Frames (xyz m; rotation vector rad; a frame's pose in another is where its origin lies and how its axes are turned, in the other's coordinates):
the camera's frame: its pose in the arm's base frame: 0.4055 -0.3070 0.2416 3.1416 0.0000 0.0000
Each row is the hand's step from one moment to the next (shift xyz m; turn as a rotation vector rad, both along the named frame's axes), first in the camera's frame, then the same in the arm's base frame.
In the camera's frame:
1: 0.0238 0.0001 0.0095 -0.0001 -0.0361 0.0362
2: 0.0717 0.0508 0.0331 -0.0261 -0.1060 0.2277
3: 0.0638 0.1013 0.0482 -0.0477 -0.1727 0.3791
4: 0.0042 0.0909 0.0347 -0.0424 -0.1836 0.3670
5: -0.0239 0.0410 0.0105 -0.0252 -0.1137 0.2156
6: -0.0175 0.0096 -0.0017 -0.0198 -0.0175 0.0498
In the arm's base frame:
1: 0.0238 -0.0001 -0.0095 -0.0001 0.0361 -0.0362
2: 0.0717 -0.0508 -0.0331 -0.0261 0.1060 -0.2277
3: 0.0638 -0.1013 -0.0482 -0.0477 0.1727 -0.3791
4: 0.0042 -0.0909 -0.0347 -0.0424 0.1836 -0.3670
5: -0.0239 -0.0410 -0.0105 -0.0252 0.1137 -0.2156
6: -0.0175 -0.0096 0.0017 -0.0198 0.0175 -0.0498

